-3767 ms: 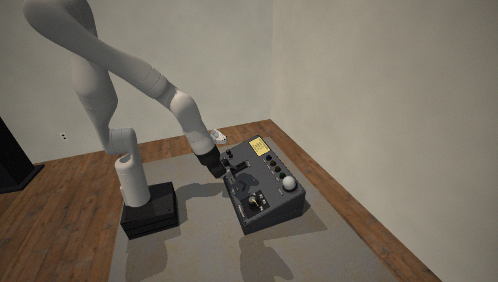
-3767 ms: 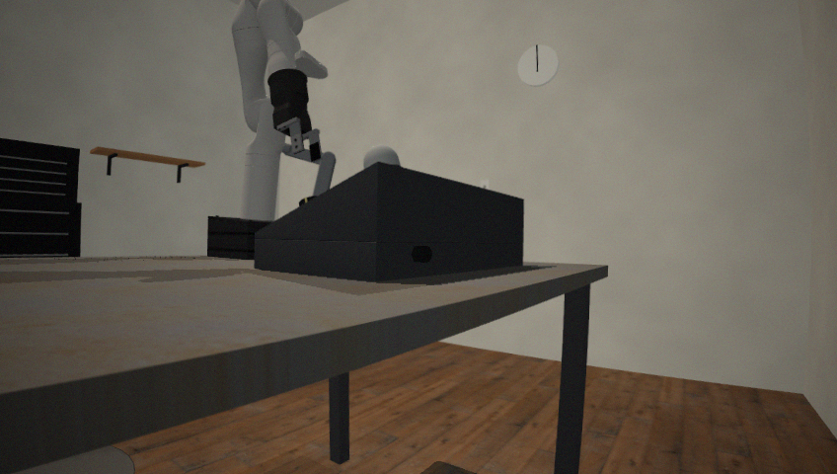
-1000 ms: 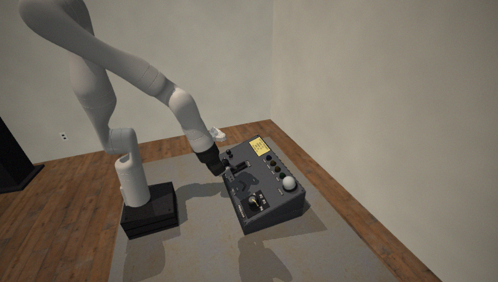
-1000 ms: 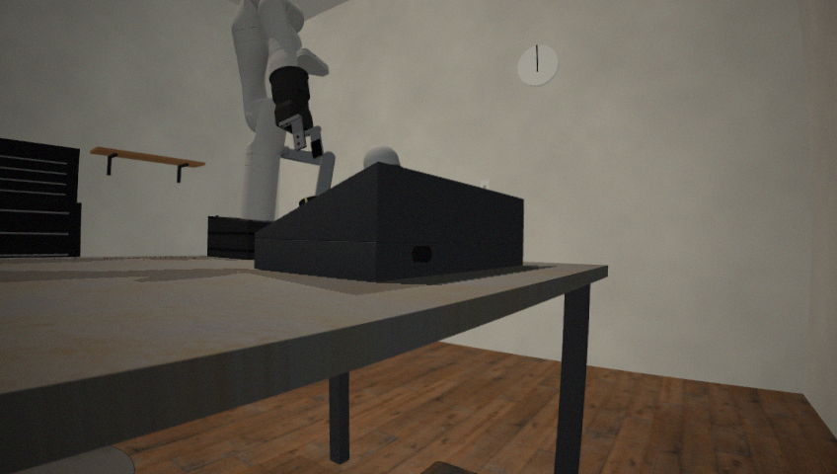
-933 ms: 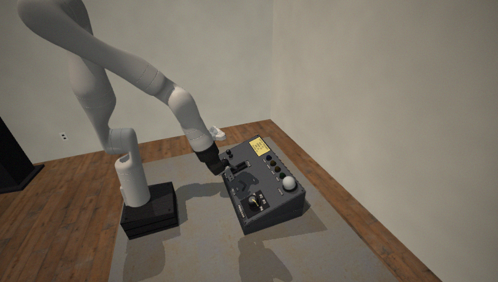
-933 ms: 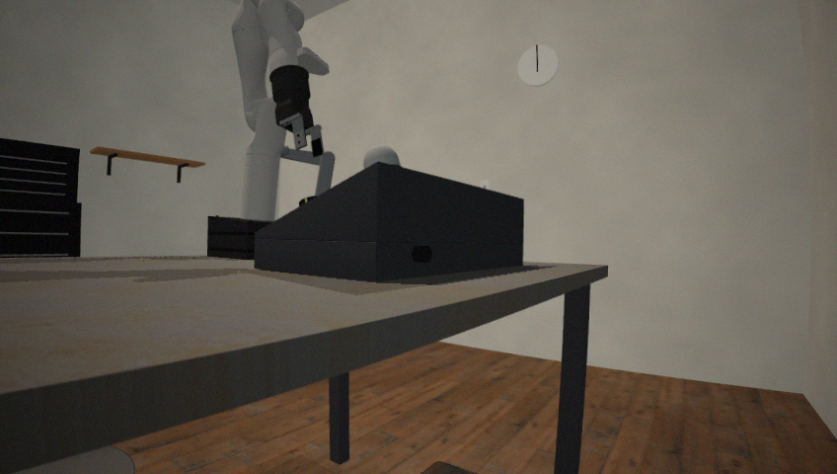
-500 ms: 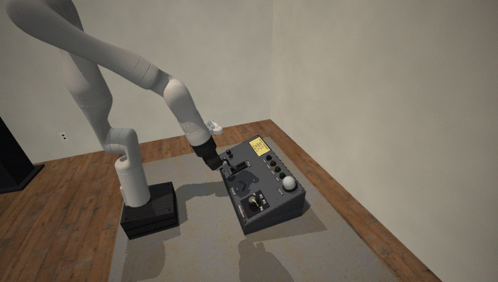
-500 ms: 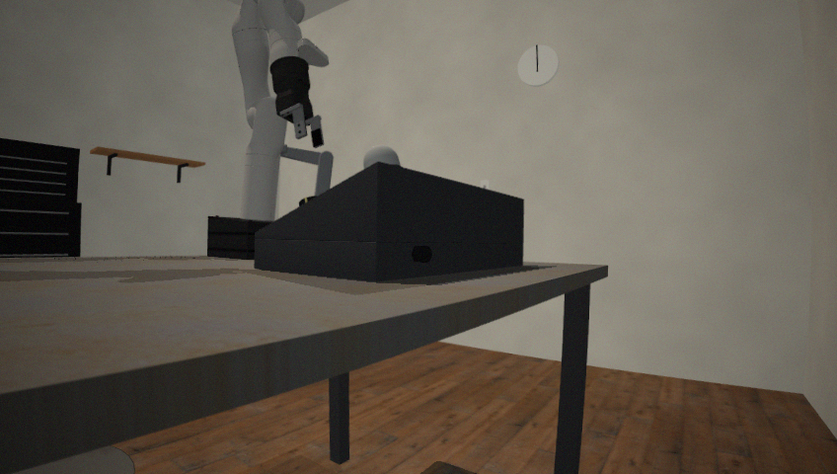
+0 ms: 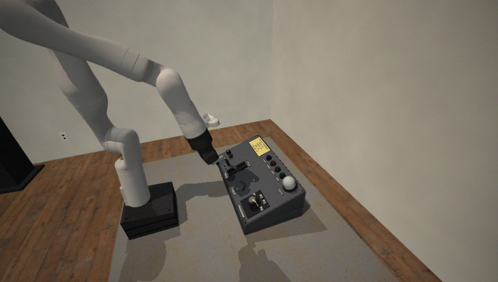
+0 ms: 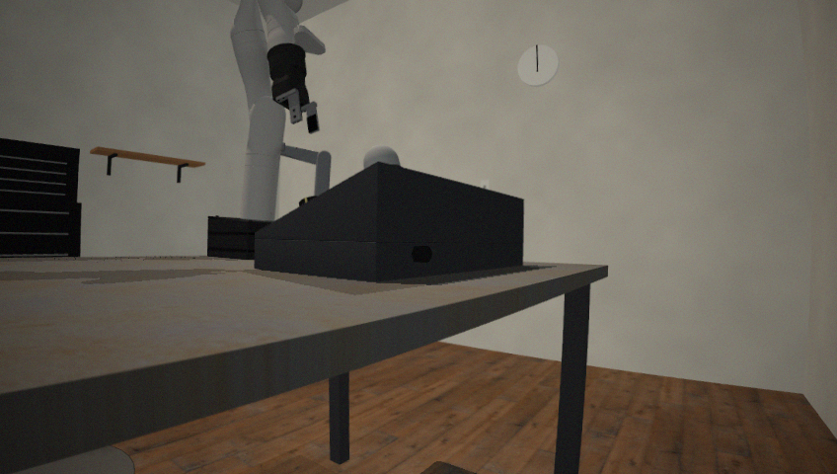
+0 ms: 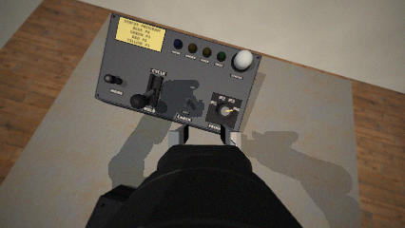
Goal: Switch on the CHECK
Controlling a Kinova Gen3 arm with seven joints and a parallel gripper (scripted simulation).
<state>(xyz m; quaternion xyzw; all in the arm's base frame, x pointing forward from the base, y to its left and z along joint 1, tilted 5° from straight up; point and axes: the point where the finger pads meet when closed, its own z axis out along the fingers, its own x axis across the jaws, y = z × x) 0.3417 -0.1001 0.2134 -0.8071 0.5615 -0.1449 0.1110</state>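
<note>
Right now my hand is 9 cm short of the check toggle, 7 cm to the right of it and 18 cm above it. The rest, counted from my hand: program dial 11 cm ahead, 6 cm to the right, 18 cm below; dark console 12 cm ahead, 13 cm to the left, 20 cm below; black-knobbed cycle lever 6 cm ahead, 19 cm to the left, 17 cm below.
</note>
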